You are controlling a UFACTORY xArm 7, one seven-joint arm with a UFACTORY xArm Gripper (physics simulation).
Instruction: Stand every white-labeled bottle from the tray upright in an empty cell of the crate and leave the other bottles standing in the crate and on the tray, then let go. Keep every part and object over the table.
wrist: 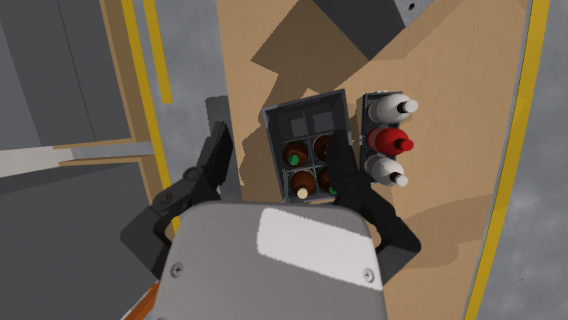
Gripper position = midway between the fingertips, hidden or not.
Observation:
In view: my gripper (280, 136), a red bottle (390, 141) and a white bottle (395, 108).

